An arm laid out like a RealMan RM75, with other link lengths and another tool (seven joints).
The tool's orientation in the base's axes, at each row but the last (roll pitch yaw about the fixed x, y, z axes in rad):
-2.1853, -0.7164, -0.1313
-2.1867, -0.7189, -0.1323
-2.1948, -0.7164, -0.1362
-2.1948, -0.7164, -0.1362
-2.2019, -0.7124, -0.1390
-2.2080, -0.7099, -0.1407
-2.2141, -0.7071, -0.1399
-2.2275, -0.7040, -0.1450
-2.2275, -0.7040, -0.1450
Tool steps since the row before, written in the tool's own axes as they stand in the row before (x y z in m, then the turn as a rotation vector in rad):
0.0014, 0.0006, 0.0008, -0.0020, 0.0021, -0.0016
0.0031, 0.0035, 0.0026, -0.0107, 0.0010, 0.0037
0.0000, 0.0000, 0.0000, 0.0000, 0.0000, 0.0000
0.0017, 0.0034, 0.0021, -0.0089, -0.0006, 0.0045
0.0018, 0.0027, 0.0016, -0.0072, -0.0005, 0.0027
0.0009, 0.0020, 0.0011, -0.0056, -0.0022, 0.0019
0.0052, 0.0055, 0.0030, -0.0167, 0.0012, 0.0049
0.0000, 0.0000, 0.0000, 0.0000, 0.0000, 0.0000
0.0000, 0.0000, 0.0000, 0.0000, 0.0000, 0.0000
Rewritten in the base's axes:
0.0017, 0.0001, 0.0002, -0.0013, -0.0024, -0.0019
0.0052, -0.0006, -0.0012, -0.0057, 0.0032, -0.0093
0.0000, 0.0000, 0.0000, 0.0000, 0.0000, 0.0000
0.0038, -0.0008, -0.0019, -0.0047, 0.0047, -0.0075
0.0033, -0.0008, -0.0012, -0.0043, 0.0031, -0.0056
0.0021, -0.0006, -0.0011, -0.0042, 0.0035, -0.0032
0.0078, -0.0020, -0.0013, -0.0096, 0.0046, -0.0138
0.0000, 0.0000, 0.0000, 0.0000, 0.0000, 0.0000
0.0000, 0.0000, 0.0000, 0.0000, 0.0000, 0.0000

